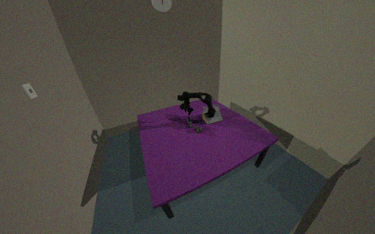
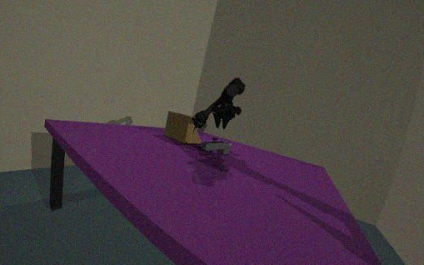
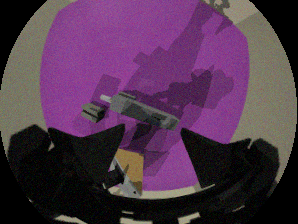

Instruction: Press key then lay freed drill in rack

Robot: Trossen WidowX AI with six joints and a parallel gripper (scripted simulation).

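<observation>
Now: gripper tip 7 cm to the right of the drill and 9 cm above it. Round my gripper tip: grey fixture block 1 cm behind, 1 cm to the left, 10 cm below.
</observation>
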